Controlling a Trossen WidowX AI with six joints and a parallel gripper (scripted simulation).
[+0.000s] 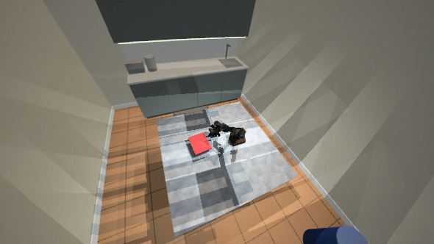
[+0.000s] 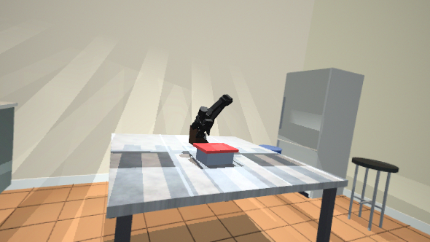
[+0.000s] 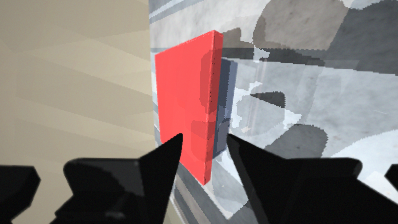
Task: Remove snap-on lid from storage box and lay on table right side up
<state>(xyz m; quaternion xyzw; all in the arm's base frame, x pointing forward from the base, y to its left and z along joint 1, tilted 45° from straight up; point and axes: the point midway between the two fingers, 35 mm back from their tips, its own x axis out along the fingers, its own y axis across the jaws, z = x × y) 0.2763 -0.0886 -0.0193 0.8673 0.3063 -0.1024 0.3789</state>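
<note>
Now: the red lid 120 mm ahead of my gripper tip, 40 mm below it and 10 mm to the left of it. Also, from my gripper tip: grey storage box 120 mm ahead, 80 mm below, 10 mm to the left.
</note>
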